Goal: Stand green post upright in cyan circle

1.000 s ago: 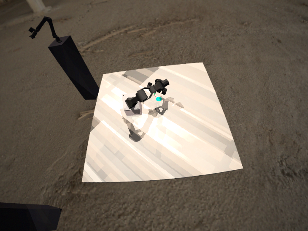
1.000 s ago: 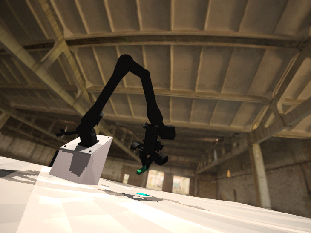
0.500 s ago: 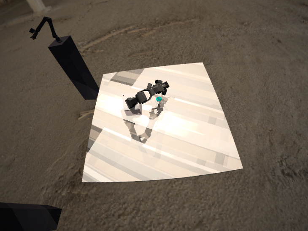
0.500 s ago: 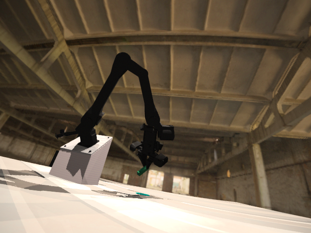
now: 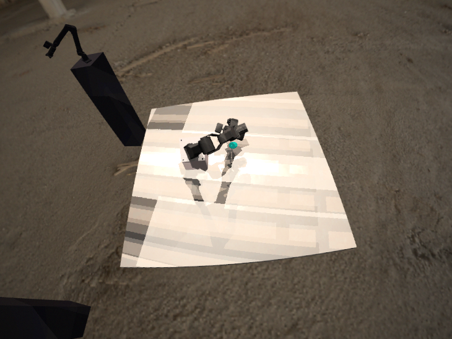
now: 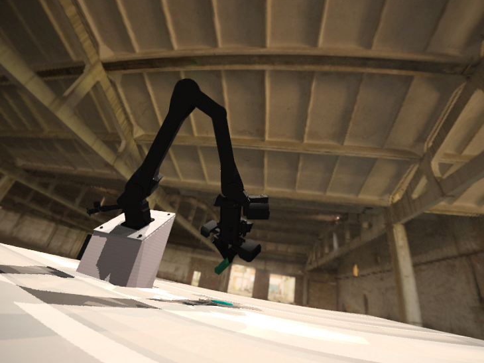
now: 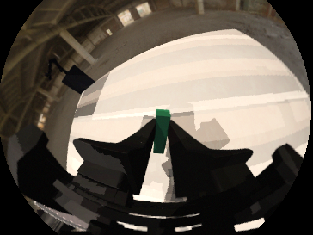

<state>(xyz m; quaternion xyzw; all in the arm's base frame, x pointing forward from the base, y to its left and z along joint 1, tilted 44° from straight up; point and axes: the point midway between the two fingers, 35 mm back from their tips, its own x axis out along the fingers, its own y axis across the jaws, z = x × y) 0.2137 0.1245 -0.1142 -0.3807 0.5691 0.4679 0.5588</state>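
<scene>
Now: gripper tip 11 cm above the cyan circle, 4 cm to the left of it and 2 cm short of it. From my gripper tip the other things lie so: green post (1 cm to the right, 1 cm below, 1 cm behind).
</scene>
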